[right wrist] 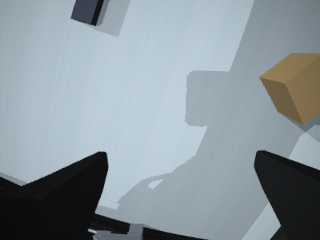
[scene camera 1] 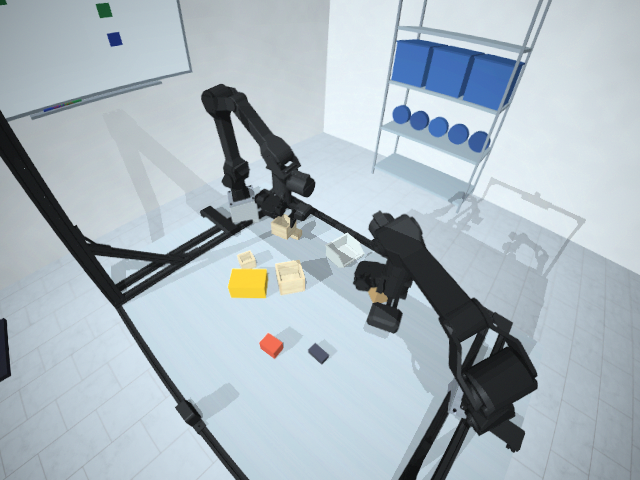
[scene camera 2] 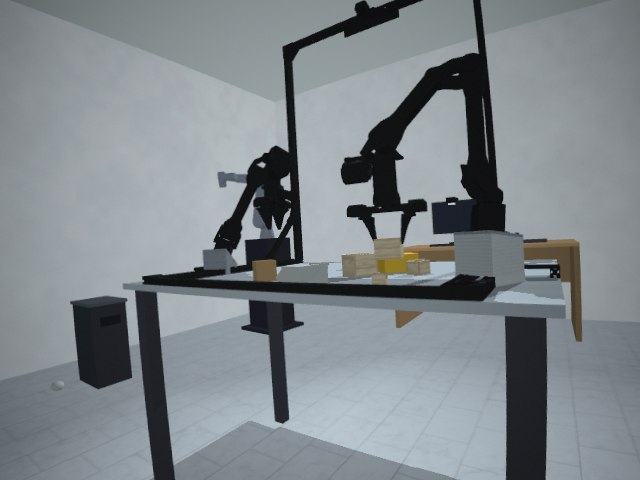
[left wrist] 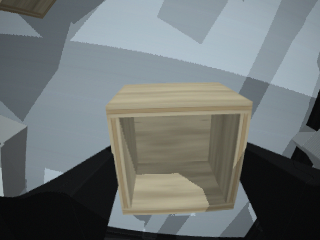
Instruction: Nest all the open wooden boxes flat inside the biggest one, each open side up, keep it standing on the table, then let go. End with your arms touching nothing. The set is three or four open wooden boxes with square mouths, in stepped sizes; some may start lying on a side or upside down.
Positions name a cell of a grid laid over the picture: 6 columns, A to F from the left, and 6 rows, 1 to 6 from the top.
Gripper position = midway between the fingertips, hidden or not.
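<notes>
There's a wooden box (scene camera 1: C4) here, and a yellow block (scene camera 1: C4) too. The block is out of frame in the left wrist view, and it's out of frame in the right wrist view as well. You'd find my left gripper (scene camera 2: D4) also at (scene camera 1: C3) and (left wrist: D4). My right gripper (scene camera 1: D4) is visible too, and that gripper also shows at (right wrist: D5) and (scene camera 2: C3).
</notes>
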